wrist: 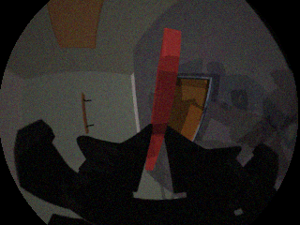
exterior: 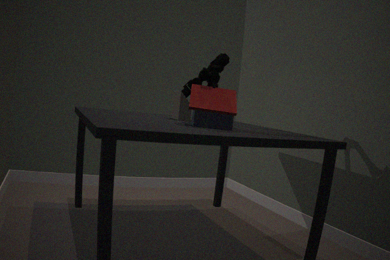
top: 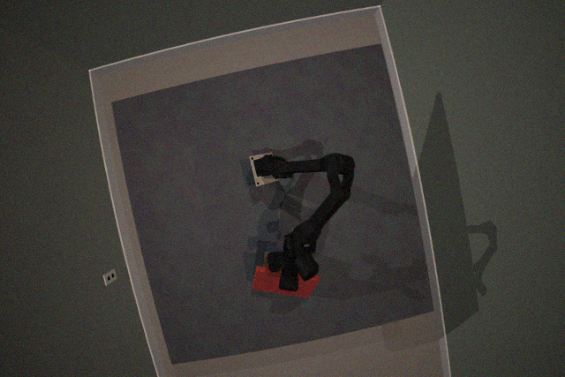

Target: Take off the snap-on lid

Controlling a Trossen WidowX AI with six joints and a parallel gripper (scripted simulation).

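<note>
Now: gripper tip 60 mm short of the lid, 30 mm to the left of it and 50 mm above it. The rest, counted from my gripper tip: grey-blue storage box (30 mm ahead, 10 mm to the right, 150 mm below).
</note>
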